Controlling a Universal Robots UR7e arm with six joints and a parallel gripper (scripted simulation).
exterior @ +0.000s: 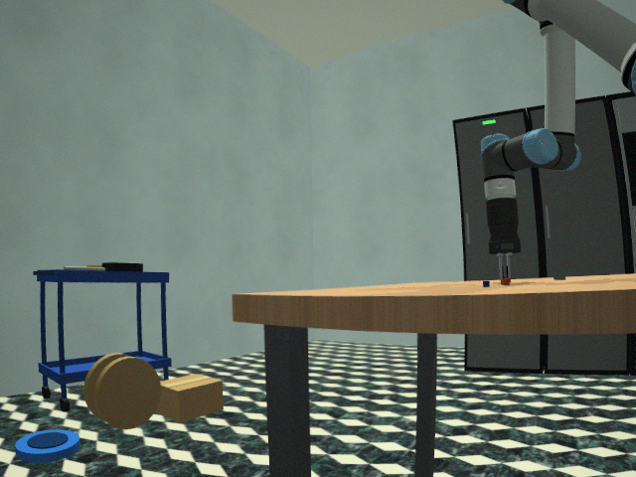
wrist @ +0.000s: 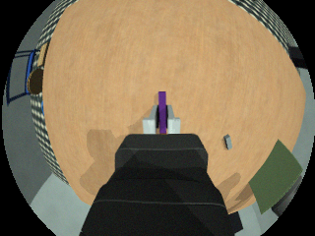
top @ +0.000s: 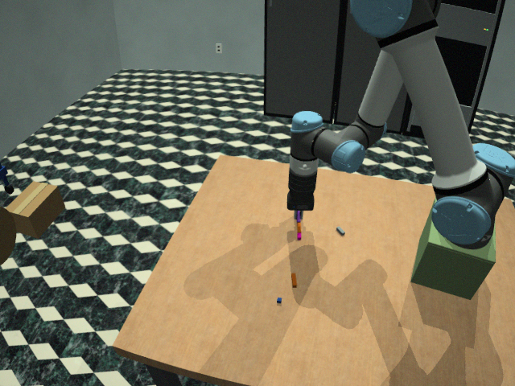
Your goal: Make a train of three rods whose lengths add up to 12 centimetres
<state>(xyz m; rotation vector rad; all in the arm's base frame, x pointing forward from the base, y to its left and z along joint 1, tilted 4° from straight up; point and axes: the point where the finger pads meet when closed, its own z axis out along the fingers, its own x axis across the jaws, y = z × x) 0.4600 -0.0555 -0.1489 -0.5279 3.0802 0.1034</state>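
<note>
Right now the purple rod is 10 mm below my hand. Also, from my hand: magenta rod (30 mm behind, 80 mm to the left, 20 mm below); then small blue rod (50 mm behind, 310 mm to the left, 20 mm below); then grey rod (130 mm behind, 10 mm to the left, 20 mm below).
</note>
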